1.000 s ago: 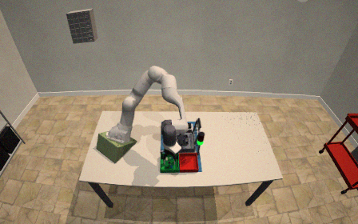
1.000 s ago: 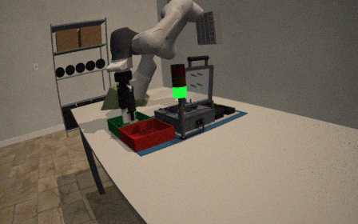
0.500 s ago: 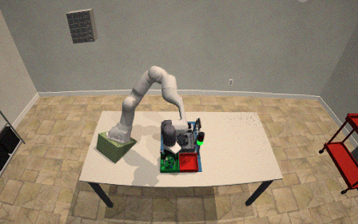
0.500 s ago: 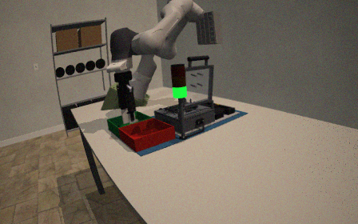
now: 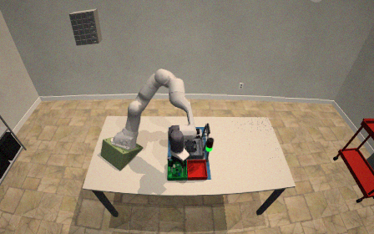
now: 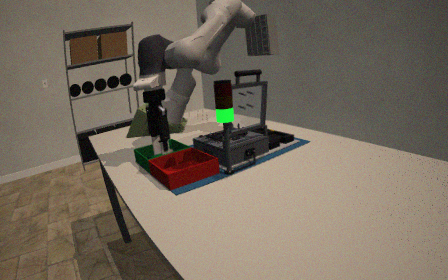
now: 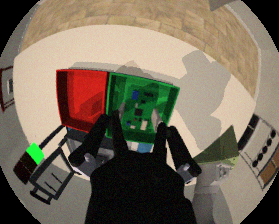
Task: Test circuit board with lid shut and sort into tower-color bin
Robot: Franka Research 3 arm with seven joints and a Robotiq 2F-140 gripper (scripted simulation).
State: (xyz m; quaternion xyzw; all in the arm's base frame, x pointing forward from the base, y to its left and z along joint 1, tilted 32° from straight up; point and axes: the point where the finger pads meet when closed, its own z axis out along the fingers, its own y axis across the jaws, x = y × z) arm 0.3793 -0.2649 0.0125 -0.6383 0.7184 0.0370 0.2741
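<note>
Right now my hand is 30 mm above the green bin. Round my hand: plate 200 mm to the left, 120 mm ahead, 30 mm above; then red bin 150 mm ahead, 30 mm below, 10 mm to the right; then green circuit board 20 mm below.
</note>
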